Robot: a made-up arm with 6 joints. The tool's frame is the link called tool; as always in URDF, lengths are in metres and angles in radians. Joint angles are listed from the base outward.
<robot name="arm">
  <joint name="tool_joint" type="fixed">
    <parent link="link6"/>
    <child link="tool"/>
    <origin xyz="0.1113 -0.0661 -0.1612" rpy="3.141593 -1.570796 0"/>
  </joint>
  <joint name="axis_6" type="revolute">
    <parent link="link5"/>
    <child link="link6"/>
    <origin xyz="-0.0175 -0.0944 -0.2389" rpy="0 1.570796 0"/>
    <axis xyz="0 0 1"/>
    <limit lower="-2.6" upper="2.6"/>
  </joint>
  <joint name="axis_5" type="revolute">
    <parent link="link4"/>
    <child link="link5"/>
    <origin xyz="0.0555 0.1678 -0.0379" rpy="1.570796 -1.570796 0"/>
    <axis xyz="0 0 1"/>
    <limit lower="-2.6" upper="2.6"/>
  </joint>
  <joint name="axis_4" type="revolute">
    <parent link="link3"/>
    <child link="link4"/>
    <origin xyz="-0.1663 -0.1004 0.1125" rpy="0 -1.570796 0"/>
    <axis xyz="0 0 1"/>
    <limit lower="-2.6" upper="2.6"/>
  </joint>
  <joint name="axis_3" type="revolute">
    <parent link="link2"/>
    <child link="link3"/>
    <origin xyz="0.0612 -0.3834 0.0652" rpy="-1.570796 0 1.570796"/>
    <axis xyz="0 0 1"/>
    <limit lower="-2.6" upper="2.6"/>
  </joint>
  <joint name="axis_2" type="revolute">
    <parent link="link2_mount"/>
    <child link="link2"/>
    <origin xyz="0.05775 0.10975 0.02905" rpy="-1.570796 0 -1.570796"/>
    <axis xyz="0 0 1"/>
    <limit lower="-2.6" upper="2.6"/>
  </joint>
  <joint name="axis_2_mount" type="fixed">
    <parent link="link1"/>
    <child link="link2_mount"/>
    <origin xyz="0.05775 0.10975 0.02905" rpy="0 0 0"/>
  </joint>
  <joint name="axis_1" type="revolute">
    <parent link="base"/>
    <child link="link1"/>
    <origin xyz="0 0 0.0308" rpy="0 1.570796 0"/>
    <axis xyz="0 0 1"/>
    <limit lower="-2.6" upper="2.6"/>
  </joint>
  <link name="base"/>
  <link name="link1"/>
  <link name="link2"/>
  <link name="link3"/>
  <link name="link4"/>
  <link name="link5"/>
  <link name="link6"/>
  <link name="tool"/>
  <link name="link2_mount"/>
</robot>
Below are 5 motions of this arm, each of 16 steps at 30 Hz.
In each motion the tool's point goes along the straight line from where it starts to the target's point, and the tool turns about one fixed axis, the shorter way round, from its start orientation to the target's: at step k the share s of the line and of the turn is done. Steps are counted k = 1, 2, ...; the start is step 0. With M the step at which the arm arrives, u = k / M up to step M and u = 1 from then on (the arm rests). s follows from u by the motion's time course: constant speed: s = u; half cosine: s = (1 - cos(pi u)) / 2; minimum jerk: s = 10 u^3 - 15 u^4 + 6 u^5.
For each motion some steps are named. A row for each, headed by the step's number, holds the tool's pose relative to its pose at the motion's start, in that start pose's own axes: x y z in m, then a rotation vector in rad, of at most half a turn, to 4 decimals.
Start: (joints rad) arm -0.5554 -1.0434 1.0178 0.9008 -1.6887 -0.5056
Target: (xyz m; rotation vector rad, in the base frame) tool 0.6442 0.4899 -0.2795 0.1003 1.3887 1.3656
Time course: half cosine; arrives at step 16
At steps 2, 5, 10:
2: 0.0079 -0.0027 0.0011 0.0100 0.0211 -0.0159
5: 0.0462 -0.0158 0.0066 0.0586 0.1234 -0.0929
10: 0.1437 -0.0492 0.0204 0.1825 0.3840 -0.2890

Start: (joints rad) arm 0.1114 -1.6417 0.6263 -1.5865 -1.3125 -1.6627
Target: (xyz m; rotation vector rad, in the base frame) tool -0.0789 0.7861 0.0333 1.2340 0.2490 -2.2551
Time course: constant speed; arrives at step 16
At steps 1, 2, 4, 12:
1: -0.0101 0.0195 -0.0142 0.0683 -0.0223 -0.0251
2: -0.0203 0.0390 -0.0284 0.1366 -0.0447 -0.0501
4: -0.0405 0.0780 -0.0568 0.2732 -0.0893 -0.1003
12: -0.1216 0.2339 -0.1705 0.8196 -0.2680 -0.3008

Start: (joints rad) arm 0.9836 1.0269 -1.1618 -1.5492 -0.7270 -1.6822
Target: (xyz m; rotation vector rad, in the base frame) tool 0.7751 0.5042 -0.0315 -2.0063 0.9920 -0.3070
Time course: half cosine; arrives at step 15
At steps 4, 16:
4: -0.0240 -0.0395 -0.0010 0.0760 0.0199 -0.0494
16: -0.1454 -0.2386 -0.0062 0.4594 0.1204 -0.2988

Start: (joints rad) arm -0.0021 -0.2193 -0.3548 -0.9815 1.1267 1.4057
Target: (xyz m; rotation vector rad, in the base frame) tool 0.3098 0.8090 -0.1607 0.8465 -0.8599 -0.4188
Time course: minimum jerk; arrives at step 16
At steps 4, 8, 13, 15, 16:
4: 0.0004 -0.0059 0.0061 -0.0035 0.0354 -0.0437
8: 0.0021 -0.0287 0.0296 -0.0169 0.1712 -0.2109
13: 0.0040 -0.0546 0.0564 -0.0322 0.3257 -0.4012
15: 0.0042 -0.0572 0.0591 -0.0337 0.3416 -0.4208
16: 0.0042 -0.0574 0.0593 -0.0338 0.3424 -0.4217

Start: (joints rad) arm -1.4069 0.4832 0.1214 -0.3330 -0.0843 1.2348
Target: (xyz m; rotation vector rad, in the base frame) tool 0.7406 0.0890 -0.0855 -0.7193 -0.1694 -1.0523
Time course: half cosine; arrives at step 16
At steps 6, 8, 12, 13, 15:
6: 0.0865 -0.0275 -0.0018 -0.1288 0.0692 -0.2002
8: 0.1402 -0.0445 -0.0030 -0.2086 0.1121 -0.3243
12: 0.2393 -0.0760 -0.0051 -0.3561 0.1913 -0.5537
13: 0.2567 -0.0815 -0.0054 -0.3821 0.2053 -0.5940
15: 0.2776 -0.0881 -0.0059 -0.4132 0.2220 -0.6424

